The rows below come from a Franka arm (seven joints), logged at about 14 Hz.
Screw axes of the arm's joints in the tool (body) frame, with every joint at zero. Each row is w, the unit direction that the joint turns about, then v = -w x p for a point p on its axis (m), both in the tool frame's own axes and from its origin. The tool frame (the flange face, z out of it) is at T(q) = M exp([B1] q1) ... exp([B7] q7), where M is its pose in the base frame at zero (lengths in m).
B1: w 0 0 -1 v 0.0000 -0.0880 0.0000
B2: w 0 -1 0 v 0.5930 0.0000 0.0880
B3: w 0 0 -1 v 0.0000 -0.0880 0.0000
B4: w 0 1 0 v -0.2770 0.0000 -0.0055
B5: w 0 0 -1 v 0.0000 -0.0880 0.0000
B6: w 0 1 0 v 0.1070 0.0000 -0.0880
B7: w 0 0 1 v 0.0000 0.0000 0.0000
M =
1 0 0 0.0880
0 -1 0 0.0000
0 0 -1 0.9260
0 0 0 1
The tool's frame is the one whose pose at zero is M.
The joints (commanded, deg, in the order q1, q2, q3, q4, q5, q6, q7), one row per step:
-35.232 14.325 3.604 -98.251 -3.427 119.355 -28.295
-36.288 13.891 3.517 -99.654 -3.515 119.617 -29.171
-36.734 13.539 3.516 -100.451 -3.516 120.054 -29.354
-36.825 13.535 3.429 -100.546 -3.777 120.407 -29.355
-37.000 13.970 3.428 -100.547 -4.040 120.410 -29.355
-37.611 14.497 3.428 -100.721 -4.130 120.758 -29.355
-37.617 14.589 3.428 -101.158 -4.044 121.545 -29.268
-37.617 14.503 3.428 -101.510 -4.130 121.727 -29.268
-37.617 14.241 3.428 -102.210 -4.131 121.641 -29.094
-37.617 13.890 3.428 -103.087 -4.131 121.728 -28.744
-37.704 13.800 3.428 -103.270 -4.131 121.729 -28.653
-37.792 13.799 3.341 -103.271 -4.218 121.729 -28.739
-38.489 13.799 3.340 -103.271 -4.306 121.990 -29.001
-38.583 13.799 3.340 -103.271 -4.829 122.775 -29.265
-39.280 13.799 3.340 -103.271 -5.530 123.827 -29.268
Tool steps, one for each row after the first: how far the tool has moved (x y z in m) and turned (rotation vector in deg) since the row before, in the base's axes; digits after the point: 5 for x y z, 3 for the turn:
-0.01068 -0.00809 -0.00658 0.210 0.745 -0.204
-0.00465 -0.00269 -0.00206 -0.017 0.030 -0.235
-0.00090 -0.00189 -0.00015 -0.353 -0.081 -0.052
-0.00056 -0.00230 -0.00483 0.059 0.478 -0.068
-0.00308 -0.00621 -0.00673 0.163 0.315 -0.553
0.00014 0.00010 -0.00335 -0.051 -0.280 -0.084
-0.00082 0.00057 -0.00168 -0.016 0.112 0.052
-0.00237 0.00173 -0.00309 0.289 0.428 -0.166
-0.00274 0.00205 -0.00328 0.249 0.342 -0.331
-0.00117 -0.00033 -0.00053 0.052 0.071 -0.175
-0.00111 -0.00159 -0.00001 -0.084 0.064 -0.047
-0.00409 -0.00656 0.00044 -0.217 -0.151 -0.384
0.00035 -0.00185 0.00136 -0.824 -0.363 0.451
-0.00327 -0.00753 0.00185 -1.087 -0.516 -0.305

